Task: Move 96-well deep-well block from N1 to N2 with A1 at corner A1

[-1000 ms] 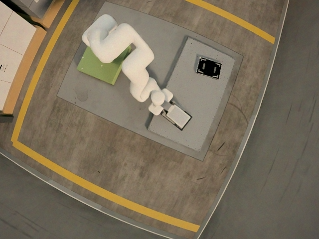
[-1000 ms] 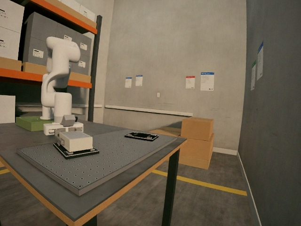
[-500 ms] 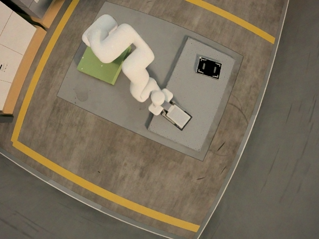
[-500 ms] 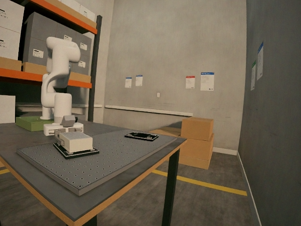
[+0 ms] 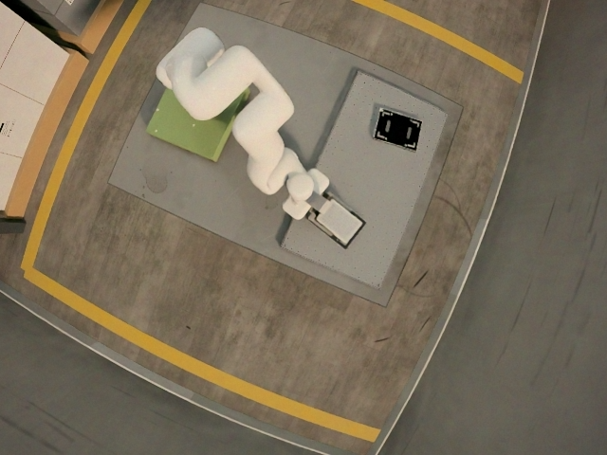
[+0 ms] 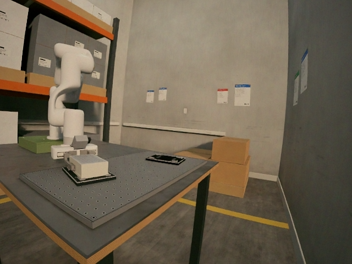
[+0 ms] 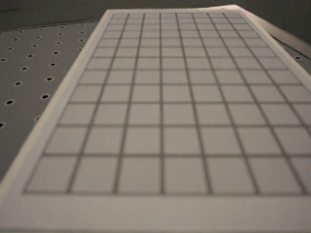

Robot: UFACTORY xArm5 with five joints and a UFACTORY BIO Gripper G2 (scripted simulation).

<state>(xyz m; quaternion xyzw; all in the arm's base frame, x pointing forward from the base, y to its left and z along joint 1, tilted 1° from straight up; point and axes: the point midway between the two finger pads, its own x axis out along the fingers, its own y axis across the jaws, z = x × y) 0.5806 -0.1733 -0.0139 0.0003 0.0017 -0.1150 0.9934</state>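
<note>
My gripper is now 10 mm short of the white 96-well deep-well block.
</note>
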